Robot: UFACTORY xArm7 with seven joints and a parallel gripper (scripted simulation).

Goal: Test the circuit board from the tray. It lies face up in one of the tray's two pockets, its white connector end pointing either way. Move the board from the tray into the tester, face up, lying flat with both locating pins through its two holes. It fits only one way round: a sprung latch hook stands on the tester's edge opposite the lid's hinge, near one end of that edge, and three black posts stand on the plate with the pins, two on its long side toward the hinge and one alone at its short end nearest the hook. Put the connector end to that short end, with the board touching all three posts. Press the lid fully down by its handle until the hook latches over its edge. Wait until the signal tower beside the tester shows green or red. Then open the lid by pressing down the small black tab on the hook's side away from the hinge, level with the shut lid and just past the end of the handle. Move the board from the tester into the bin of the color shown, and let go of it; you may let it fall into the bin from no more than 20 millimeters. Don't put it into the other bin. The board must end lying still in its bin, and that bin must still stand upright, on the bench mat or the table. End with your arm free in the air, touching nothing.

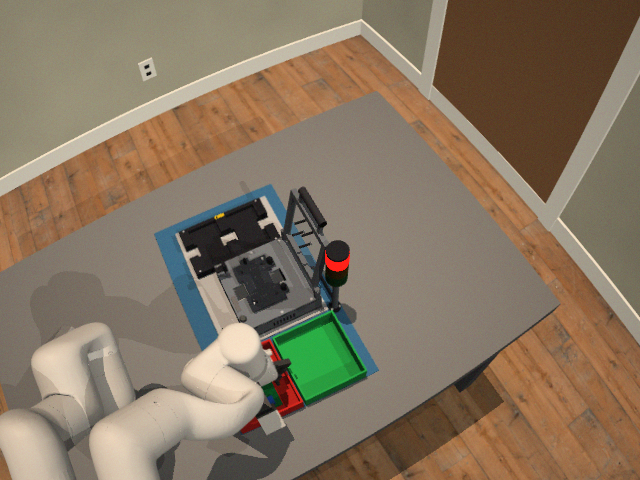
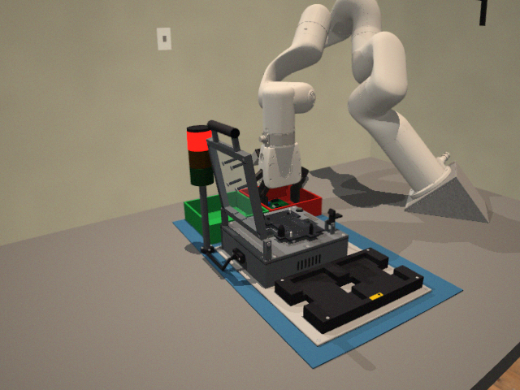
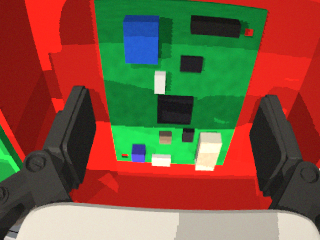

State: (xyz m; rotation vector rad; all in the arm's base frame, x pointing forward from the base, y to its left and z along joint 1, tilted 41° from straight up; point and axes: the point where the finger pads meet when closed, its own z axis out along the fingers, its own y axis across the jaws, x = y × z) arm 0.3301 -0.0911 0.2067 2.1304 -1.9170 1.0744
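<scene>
My gripper is now 10 mm above the red bin. From my hand the other things lie so: tester plate 120 mm ahead, 200 mm to the left, 50 mm above; green bin 150 mm ahead, 10 mm below; latch hook 50 mm ahead, 260 mm to the left, 70 mm above.
</scene>
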